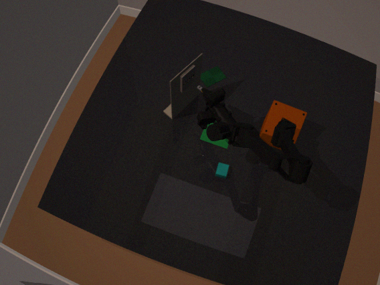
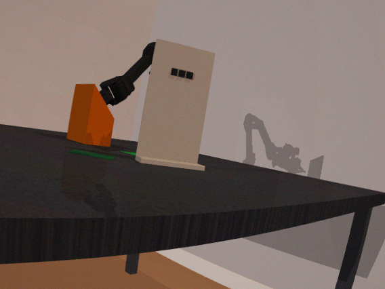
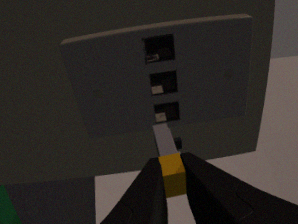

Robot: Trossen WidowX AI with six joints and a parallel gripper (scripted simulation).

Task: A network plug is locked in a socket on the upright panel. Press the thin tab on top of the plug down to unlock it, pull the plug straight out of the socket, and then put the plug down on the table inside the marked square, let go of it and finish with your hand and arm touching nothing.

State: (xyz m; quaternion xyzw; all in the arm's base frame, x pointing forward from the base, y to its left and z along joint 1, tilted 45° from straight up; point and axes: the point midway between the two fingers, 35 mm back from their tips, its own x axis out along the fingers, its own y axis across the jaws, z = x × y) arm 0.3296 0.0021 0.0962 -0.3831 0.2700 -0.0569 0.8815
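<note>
The beige upright panel lies 8 cm ahead of my gripper tip, 2 cm to the right of it and 9 cm below it. Also, from my gripper tip: teal cube 19 cm behind, 18 cm to the left, 22 cm below; network plug right at my gripper tip; dark green square 3 cm ahead, 21 cm to the right, 23 cm below.
</note>
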